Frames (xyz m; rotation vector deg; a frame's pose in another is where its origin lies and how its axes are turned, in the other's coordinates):
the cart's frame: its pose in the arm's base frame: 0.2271 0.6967 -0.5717 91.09 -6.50 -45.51
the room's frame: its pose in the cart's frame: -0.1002 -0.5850 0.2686 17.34 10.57 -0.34
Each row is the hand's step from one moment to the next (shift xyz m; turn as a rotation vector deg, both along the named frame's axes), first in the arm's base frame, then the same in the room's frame.
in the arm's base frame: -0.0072 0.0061 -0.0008 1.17 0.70 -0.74
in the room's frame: -0.0079 -0.0050 -0.0013 1.04 -0.71 -0.90
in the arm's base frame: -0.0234 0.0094 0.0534 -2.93 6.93 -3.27
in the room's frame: -0.0444 0.0367 -0.0132 -3.60 -6.63 -3.22
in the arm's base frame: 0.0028 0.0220 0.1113 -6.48 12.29 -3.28
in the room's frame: -0.0496 0.0864 -0.0544 -8.48 -9.87 -5.88
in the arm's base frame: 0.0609 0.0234 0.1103 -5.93 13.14 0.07
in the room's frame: -0.0004 0.0974 -0.0833 -9.64 -7.25 -7.89
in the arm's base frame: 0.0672 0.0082 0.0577 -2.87 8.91 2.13
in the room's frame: 0.0312 0.0604 -0.0573 -6.39 -2.88 -6.56
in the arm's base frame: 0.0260 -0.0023 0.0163 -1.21 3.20 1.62
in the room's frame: 0.0164 0.0207 -0.0158 -2.79 -0.33 -2.54
